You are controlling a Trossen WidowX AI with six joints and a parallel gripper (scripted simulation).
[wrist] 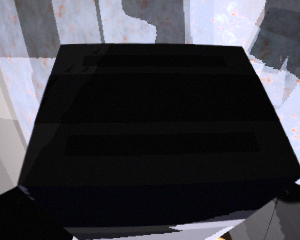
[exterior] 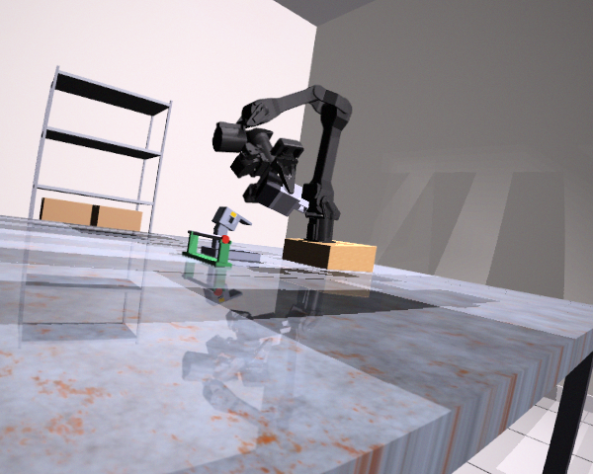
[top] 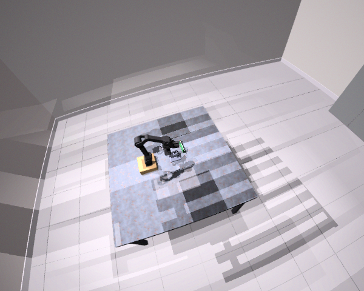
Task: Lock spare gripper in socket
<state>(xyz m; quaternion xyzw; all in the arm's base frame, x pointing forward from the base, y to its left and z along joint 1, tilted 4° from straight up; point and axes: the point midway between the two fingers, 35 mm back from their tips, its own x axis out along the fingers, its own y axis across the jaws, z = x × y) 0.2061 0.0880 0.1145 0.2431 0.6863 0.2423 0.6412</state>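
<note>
Right now my gripper tip is 90 mm to the left of the socket, 80 mm above it and 70 mm short of it. Also, from my gripper tip: green mount: 170 mm ahead, 110 mm below, 10 mm to the left; then spare gripper: 10 mm to the right, 10 mm above.
</note>
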